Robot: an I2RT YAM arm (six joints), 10 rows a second.
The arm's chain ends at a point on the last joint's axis. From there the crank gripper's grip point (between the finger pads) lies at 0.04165 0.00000 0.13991 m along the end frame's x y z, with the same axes.
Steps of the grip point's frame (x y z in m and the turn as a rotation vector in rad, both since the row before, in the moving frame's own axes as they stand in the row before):
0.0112 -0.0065 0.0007 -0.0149 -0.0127 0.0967
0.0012 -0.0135 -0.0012 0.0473 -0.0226 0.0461
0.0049 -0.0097 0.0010 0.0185 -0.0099 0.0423
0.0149 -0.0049 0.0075 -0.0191 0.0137 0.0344
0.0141 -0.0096 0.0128 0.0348 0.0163 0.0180
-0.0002 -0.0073 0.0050 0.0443 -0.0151 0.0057
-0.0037 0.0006 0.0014 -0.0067 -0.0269 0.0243
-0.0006 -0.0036 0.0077 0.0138 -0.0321 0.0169
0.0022 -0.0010 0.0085 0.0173 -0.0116 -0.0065
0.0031 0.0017 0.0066 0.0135 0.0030 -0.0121
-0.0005 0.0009 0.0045 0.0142 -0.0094 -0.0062
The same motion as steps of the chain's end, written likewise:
0.0133 -0.0125 0.0002 -0.0149 -0.0127 0.0967
0.0043 -0.0087 -0.0020 0.0473 -0.0226 0.0461
0.0063 -0.0088 0.0006 0.0185 -0.0099 0.0423
0.0131 -0.0090 0.0081 -0.0191 0.0137 0.0344
0.0118 -0.0055 0.0136 0.0348 0.0163 0.0180
0.0019 -0.0013 0.0045 0.0443 -0.0151 0.0057
0.0001 -0.0013 0.0003 -0.0067 -0.0269 0.0243
0.0039 -0.0023 0.0064 0.0138 -0.0321 0.0169
0.0038 0.0017 0.0080 0.0173 -0.0116 -0.0065
0.0027 0.0041 0.0067 0.0135 0.0030 -0.0121
0.0008 0.0031 0.0041 0.0142 -0.0094 -0.0062

